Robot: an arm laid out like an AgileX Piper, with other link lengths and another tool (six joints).
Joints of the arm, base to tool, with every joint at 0 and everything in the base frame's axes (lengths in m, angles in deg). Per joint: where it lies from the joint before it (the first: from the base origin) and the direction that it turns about. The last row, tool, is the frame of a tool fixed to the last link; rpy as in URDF.
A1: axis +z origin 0 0 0.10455
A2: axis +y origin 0 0 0
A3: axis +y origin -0.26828 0 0.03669
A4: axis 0.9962 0 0.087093 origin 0.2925 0 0.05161
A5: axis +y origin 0 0 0
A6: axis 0.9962 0 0.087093 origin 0.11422 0 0.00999
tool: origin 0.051 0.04 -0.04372 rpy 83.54 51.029 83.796
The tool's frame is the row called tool.
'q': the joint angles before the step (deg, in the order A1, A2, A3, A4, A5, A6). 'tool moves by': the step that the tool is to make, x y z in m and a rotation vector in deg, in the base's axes. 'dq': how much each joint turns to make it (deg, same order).
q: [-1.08 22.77 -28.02 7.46 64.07 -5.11]
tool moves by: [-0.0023 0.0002 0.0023 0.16 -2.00 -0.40]
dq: [0.02 -2.28 0.36 -0.10 -0.14 0.48]
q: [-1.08 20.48 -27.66 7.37 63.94 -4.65]
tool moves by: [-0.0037 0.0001 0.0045 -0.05 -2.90 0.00]
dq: [0.03 -3.07 0.16 -0.02 0.01 0.04]
